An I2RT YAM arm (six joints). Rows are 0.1 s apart.
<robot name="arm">
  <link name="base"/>
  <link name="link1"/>
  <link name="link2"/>
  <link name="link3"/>
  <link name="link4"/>
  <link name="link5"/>
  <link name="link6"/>
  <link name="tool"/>
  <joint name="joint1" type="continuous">
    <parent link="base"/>
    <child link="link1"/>
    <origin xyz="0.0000 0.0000 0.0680" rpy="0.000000 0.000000 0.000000"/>
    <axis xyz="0 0 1"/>
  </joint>
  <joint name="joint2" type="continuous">
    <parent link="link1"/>
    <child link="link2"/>
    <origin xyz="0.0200 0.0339 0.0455" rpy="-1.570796 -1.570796 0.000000"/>
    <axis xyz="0 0 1"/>
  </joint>
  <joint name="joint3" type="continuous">
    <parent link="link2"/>
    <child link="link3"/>
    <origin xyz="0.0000 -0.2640 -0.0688" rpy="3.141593 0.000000 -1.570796"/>
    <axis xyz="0 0 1"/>
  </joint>
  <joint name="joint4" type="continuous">
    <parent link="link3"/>
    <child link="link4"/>
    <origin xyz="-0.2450 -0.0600 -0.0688" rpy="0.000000 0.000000 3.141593"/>
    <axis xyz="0 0 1"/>
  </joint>
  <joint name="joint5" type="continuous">
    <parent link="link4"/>
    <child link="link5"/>
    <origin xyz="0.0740 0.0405 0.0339" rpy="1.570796 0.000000 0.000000"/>
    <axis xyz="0 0 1"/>
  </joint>
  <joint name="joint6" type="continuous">
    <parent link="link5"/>
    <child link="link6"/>
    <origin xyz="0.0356 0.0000 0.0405" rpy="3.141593 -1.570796 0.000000"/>
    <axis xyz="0 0 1"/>
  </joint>
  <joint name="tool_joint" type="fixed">
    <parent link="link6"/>
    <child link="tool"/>
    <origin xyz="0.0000 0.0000 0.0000" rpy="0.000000 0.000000 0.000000"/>
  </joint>
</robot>
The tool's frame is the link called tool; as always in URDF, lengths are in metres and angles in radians. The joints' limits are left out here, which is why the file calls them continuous.
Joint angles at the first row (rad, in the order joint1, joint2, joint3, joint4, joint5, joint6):
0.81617 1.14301 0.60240 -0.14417 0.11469 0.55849
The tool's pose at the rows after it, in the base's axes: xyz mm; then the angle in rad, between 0 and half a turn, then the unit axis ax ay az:
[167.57, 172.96, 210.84, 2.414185, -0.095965, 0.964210, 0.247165]
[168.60, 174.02, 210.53, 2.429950, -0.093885, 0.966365, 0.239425]
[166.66, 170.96, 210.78, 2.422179, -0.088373, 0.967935, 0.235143]
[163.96, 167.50, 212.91, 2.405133, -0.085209, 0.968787, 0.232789]
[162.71, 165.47, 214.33, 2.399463, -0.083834, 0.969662, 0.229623]
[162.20, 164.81, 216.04, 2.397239, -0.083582, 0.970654, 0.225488]
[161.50, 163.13, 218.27, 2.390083, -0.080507, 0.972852, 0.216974]
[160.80, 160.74, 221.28, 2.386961, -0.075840, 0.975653, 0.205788]
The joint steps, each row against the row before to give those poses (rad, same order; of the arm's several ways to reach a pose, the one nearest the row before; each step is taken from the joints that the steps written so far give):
0.00115 0.02398 0.02260 -0.01357 -0.00560 0.00963
0.00029 0.01222 0.01329 -0.02306 0.00270 0.00522
-0.00075 -0.01693 -0.00891 -0.00784 0.01412 0.00444
0.00076 -0.02576 -0.00903 -0.00688 0.01641 -0.00090
-0.00083 -0.01304 -0.00140 -0.01123 0.00804 -0.00159
0.00081 -0.00519 0.00533 -0.01401 0.00763 -0.00168
-0.00004 -0.00916 0.00578 -0.02014 0.01792 -0.00104
-0.00206 -0.01050 0.01030 -0.03227 0.01876 0.00070

